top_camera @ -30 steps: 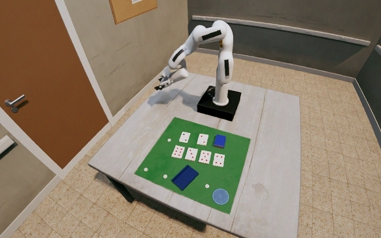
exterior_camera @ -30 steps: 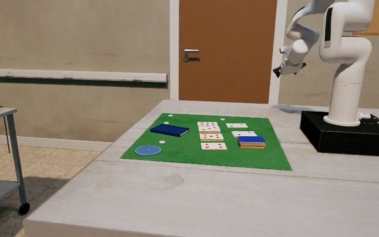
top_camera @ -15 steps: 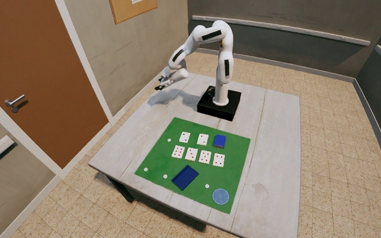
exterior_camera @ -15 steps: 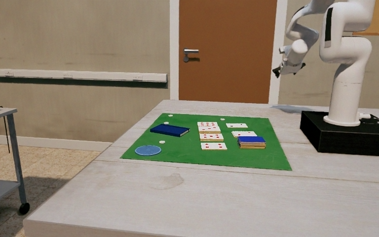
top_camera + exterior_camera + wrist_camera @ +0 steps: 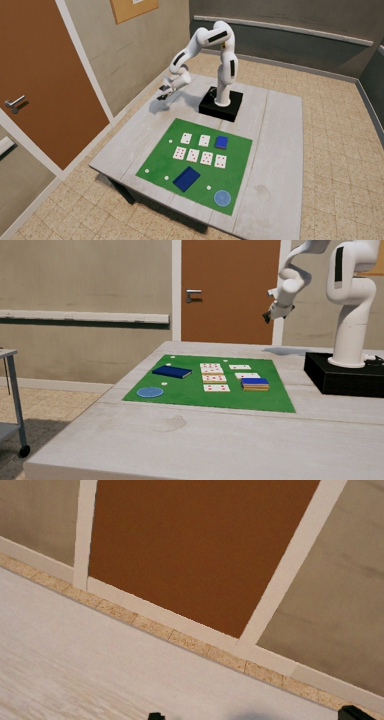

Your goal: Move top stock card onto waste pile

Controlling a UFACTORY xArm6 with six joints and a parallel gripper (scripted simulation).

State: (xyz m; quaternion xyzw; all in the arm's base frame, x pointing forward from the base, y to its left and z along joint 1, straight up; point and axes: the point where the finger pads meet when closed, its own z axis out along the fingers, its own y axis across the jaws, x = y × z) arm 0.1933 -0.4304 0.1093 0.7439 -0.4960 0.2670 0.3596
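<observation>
Right now the tile is 520 mm to the left of my hand, 170 mm below it and 150 mm ahead of it. The rest, counted from my hand: green mat: 400 mm to the left, 310 mm ahead, 200 mm below; card: 280 mm to the left, 190 mm below, 190 mm ahead.
</observation>
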